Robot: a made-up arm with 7 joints. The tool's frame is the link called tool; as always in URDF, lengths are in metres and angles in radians. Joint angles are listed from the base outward.
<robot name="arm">
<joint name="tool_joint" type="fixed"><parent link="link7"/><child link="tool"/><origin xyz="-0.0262 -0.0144 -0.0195" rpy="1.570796 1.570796 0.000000"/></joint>
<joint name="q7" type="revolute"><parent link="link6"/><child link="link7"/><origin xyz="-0.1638 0.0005 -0.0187" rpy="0.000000 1.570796 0.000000"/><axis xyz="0 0 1"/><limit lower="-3.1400" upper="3.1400"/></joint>
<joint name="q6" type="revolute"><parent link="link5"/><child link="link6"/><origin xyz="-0.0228 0.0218 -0.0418" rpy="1.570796 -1.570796 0.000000"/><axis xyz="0 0 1"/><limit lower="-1.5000" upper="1.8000"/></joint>
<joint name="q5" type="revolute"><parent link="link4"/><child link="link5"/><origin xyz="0.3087 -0.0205 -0.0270" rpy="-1.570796 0.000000 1.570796"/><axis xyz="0 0 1"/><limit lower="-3.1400" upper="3.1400"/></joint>
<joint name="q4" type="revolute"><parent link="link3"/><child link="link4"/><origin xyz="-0.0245 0.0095 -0.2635" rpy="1.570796 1.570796 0.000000"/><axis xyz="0 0 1"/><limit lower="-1.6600" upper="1.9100"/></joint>
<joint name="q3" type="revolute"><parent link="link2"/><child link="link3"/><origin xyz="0.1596 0.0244 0.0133" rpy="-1.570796 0.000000 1.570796"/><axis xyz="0 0 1"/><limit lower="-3.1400" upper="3.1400"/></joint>
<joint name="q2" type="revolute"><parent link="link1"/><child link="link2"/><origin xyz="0.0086 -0.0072 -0.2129" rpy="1.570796 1.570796 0.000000"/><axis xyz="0 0 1"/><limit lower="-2.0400" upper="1.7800"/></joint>
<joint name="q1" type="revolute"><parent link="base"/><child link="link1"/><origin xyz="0.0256 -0.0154 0.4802" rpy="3.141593 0.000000 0.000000"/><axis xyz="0 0 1"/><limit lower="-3.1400" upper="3.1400"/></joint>
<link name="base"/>
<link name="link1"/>
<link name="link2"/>
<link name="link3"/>
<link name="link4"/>
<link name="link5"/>
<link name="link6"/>
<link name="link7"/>
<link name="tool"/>
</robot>
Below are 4 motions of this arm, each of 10 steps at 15 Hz.
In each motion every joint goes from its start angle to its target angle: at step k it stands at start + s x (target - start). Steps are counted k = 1, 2, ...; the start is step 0. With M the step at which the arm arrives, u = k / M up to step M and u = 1 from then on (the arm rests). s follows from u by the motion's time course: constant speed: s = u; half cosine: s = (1 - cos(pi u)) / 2; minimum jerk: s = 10 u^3 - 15 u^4 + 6 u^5.
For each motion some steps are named. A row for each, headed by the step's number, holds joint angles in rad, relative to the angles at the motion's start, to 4 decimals.
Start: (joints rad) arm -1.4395 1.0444 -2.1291 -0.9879 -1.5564 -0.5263 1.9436
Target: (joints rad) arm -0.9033 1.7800 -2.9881 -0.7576 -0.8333 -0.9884 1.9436
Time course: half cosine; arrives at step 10
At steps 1, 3, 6, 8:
1: 0.0131 0.0180 -0.0210 0.0056 0.0177 -0.0113 0.0000
3: 0.1105 0.1516 -0.1770 0.0475 0.1490 -0.0952 0.0000
6: 0.3509 0.4815 -0.5622 0.1507 0.4733 -0.3024 0.0000
8: 0.4850 0.6654 -0.7770 0.2083 0.6541 -0.4180 0.0000

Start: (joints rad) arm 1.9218 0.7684 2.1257 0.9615 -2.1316 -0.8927 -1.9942
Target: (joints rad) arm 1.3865 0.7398 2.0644 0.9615 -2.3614 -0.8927 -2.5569
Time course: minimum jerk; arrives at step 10
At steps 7, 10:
7: -0.4480 -0.0239 -0.0513 0.0000 -0.1923 0.0000 -0.4709
10: -0.5353 -0.0286 -0.0613 0.0000 -0.2298 0.0000 -0.5627

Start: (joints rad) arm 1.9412 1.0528 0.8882 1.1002 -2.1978 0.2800 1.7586
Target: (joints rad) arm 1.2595 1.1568 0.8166 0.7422 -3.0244 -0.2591 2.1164
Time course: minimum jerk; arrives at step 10
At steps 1, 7, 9, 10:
1: -0.0058 0.0009 -0.0006 -0.0031 -0.0071 -0.0046 0.0031
7: -0.5705 0.0870 -0.0599 -0.2996 -0.6918 -0.4512 0.2994
9: -0.6759 0.1031 -0.0710 -0.3549 -0.8195 -0.5345 0.3547
10: -0.6817 0.1040 -0.0716 -0.3580 -0.8266 -0.5391 0.3578

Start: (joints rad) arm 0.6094 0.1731 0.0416 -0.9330 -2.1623 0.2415 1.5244
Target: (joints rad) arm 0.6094 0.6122 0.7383 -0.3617 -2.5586 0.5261 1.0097
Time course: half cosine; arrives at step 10
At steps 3, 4, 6, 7, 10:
3: 0.0000 0.0905 0.1436 0.1177 -0.0817 0.0587 -0.1061
4: 0.0000 0.1517 0.2407 0.1974 -0.1369 0.0983 -0.1778
6: 0.0000 0.2874 0.4560 0.3739 -0.2594 0.1863 -0.3369
7: 0.0000 0.3486 0.5531 0.4536 -0.3146 0.2259 -0.4086
10: 0.0000 0.4391 0.6967 0.5713 -0.3963 0.2846 -0.5147

